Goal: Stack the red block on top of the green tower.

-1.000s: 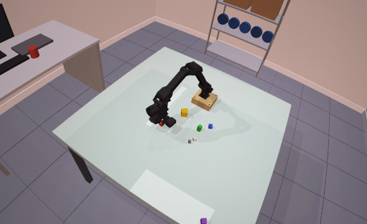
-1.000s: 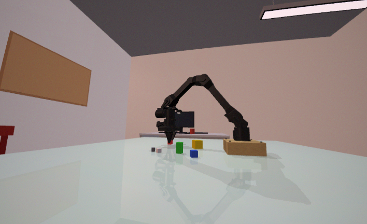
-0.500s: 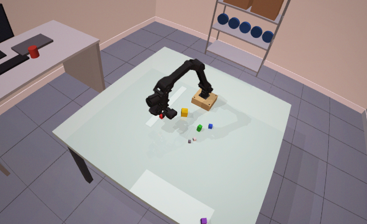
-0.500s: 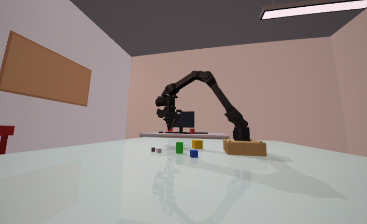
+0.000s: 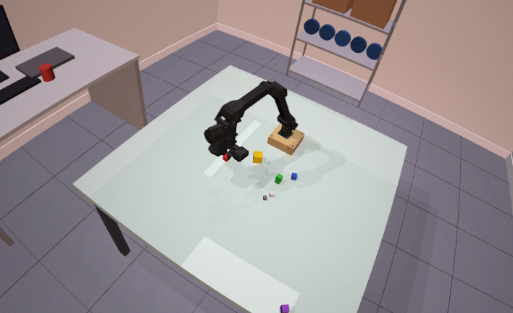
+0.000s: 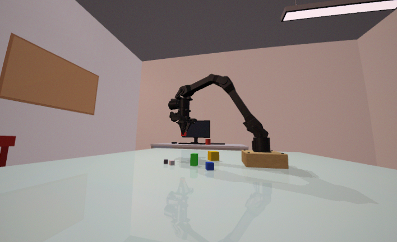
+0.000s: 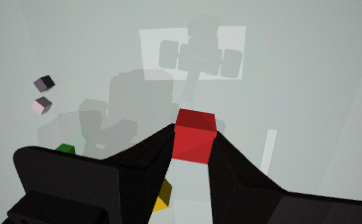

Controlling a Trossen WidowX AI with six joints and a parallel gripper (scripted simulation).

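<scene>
Now: gripper tip 250 mm to the right of the blue block, 210 mm past it and 110 mm above it. From my gripper tip the other things lie so: red block: right at my gripper tip; then yellow block: 180 mm behind, 100 mm below, 50 mm to the left; then purple cube: 550 mm to the left, 340 mm ahead, 110 mm below.
</scene>
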